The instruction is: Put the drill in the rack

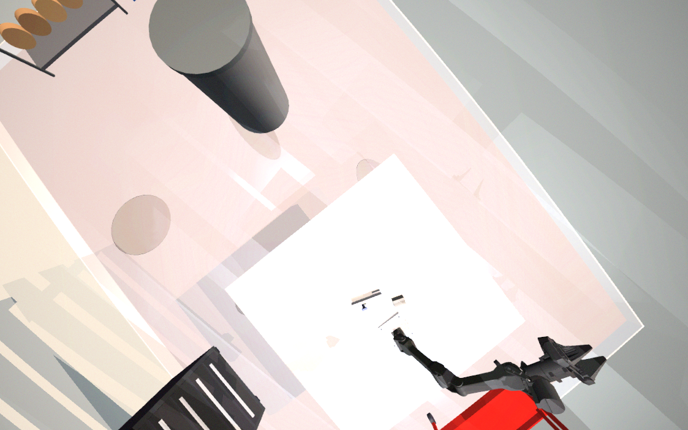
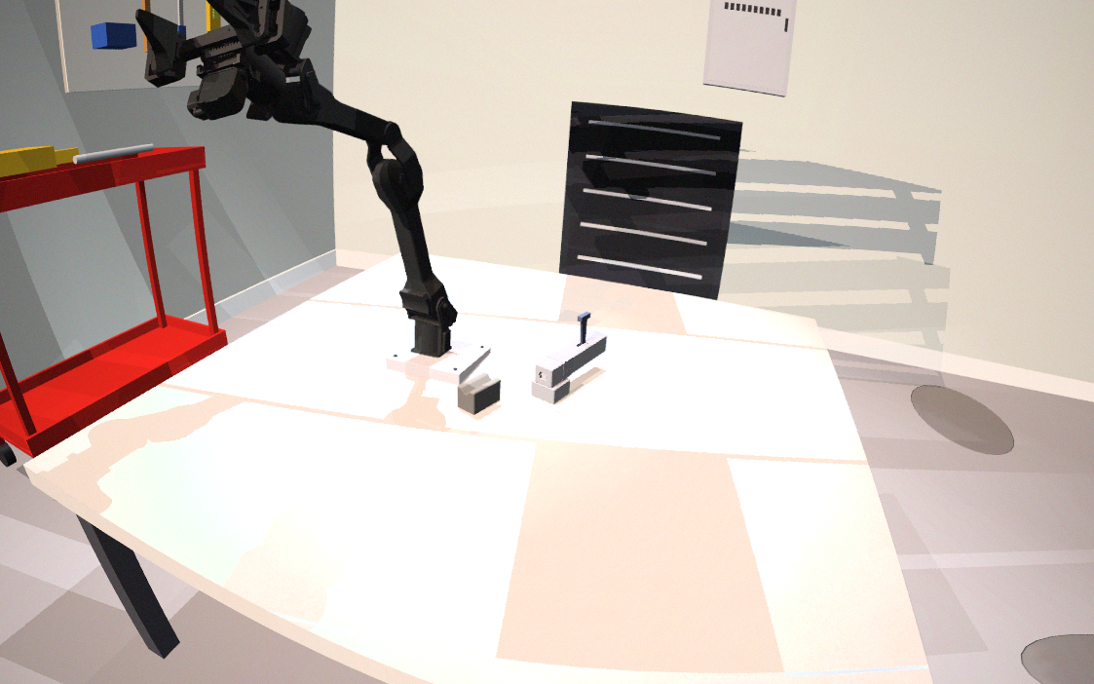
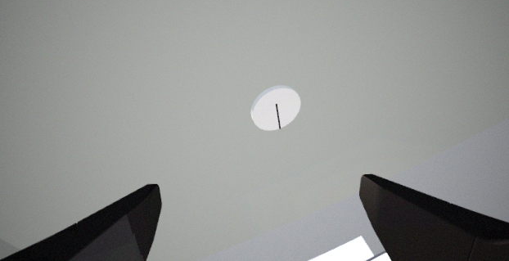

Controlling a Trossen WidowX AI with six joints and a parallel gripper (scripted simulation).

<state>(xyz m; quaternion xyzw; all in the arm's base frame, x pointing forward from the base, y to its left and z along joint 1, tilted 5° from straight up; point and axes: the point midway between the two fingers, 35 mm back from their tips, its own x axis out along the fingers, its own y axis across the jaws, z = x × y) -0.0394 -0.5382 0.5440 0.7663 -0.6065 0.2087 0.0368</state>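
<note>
My gripper tip is 320 mm short of the dark blue key, 560 mm to the right of it and 520 mm above it. Also, from my gripper tip: yellow drill (310 mm ahead, 510 mm to the left, 570 mm below); grey grooved rack (190 mm ahead, 400 mm to the left, 600 mm below); light grey fixture bar (310 mm ahead, 530 mm to the left, 570 mm below).
</note>
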